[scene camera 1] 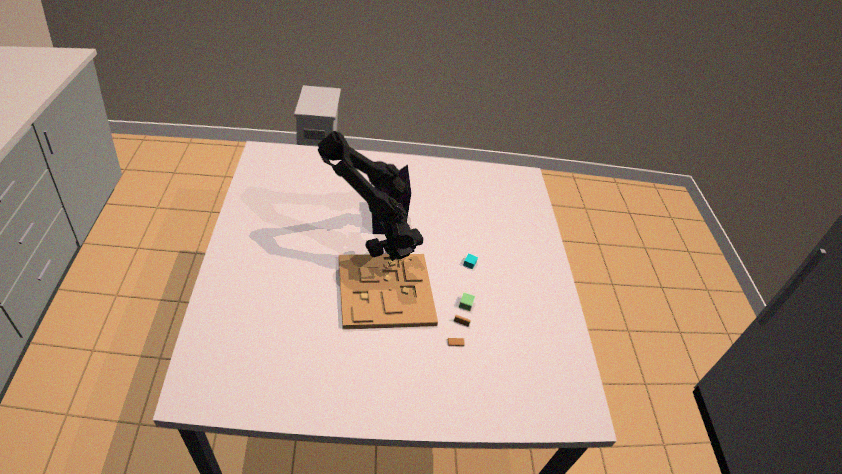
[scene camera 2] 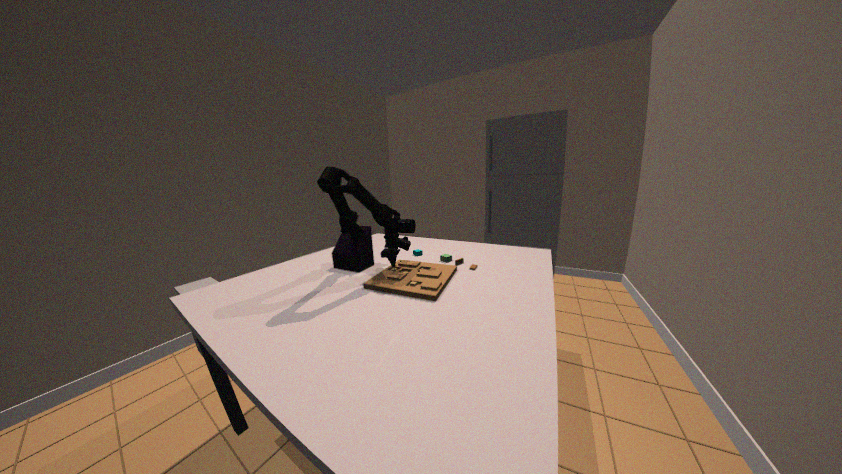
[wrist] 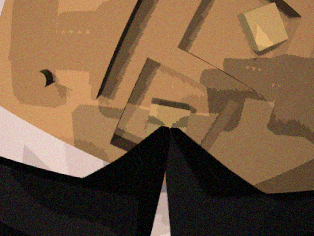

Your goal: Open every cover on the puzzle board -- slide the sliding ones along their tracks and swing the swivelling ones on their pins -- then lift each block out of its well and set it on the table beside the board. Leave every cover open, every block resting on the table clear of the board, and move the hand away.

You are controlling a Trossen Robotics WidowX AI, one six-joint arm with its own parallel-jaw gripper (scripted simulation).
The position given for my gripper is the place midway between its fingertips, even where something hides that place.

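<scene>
Shut and holding nothing, my gripper (scene camera 1: 392, 259) (wrist: 168, 136) appears in scene camera 1 and in the wrist view. I see a yellowish block (wrist: 169, 114), and a further yellowish block (wrist: 262, 31). There is a tan puzzle board too, which I find at (scene camera 1: 418, 306), at (scene camera 2: 379, 282) and at (wrist: 234, 93).
</scene>
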